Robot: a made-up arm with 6 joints. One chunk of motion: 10 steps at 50 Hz.
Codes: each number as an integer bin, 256 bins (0 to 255) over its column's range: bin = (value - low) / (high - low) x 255, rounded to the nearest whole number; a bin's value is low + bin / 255 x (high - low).
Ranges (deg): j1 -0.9..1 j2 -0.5..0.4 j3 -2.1..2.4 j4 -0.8..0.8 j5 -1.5..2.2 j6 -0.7..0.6
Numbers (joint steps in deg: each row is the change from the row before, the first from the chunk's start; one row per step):
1: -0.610 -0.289 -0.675 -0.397 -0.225 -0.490
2: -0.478 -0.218 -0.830 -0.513 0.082 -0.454
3: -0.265 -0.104 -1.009 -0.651 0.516 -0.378
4: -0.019 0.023 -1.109 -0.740 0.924 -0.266
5: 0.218 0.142 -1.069 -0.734 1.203 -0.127
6: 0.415 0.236 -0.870 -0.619 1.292 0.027
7: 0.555 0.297 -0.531 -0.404 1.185 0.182
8: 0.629 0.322 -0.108 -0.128 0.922 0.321
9: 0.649 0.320 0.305 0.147 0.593 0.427
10: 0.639 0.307 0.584 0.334 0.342 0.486
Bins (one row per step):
1: 39 60 81 64 88 41
2: 57 80 72 46 109 48
3: 85 112 62 24 139 63
4: 118 148 56 10 167 85
5: 150 182 58 11 186 112
6: 176 209 70 29 192 143
7: 195 226 89 63 185 173
8: 205 233 113 107 167 200
9: 208 232 136 151 144 221
10: 207 229 152 181 127 233

